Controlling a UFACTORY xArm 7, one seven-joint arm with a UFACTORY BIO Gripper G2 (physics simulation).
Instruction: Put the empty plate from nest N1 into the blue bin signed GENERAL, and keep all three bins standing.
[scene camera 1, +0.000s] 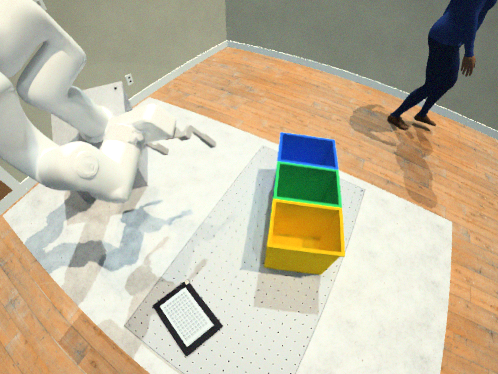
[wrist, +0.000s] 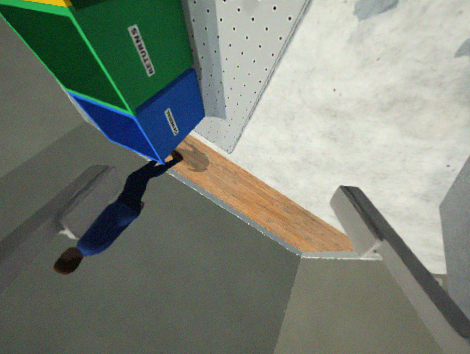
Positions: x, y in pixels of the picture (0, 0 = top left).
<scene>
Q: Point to a blue bin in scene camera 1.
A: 299, 149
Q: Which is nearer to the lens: the green bin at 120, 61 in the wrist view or the blue bin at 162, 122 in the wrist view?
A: The green bin.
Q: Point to my gripper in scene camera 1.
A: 188, 148
</scene>
